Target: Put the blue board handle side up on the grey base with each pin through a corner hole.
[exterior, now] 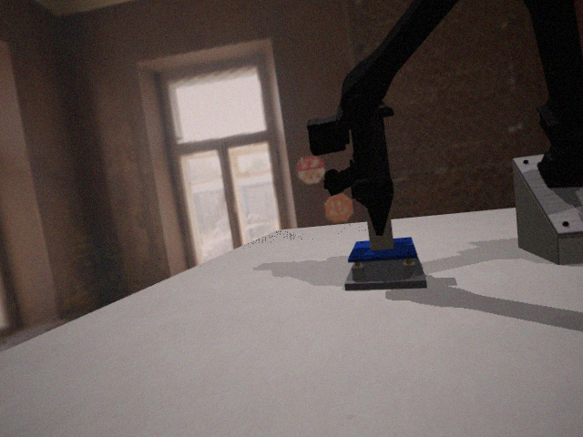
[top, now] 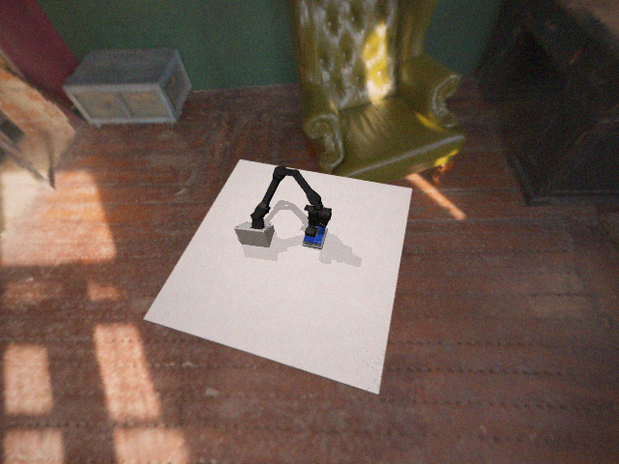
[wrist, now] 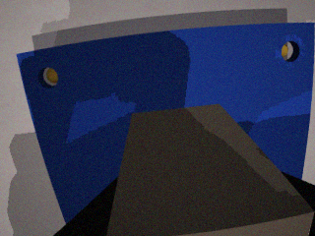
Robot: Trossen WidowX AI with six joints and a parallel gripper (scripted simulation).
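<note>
The flat blue board lies 10 mm below my gripper tip. From my gripper tip the other things lie so: grey base 70 mm below.
</note>
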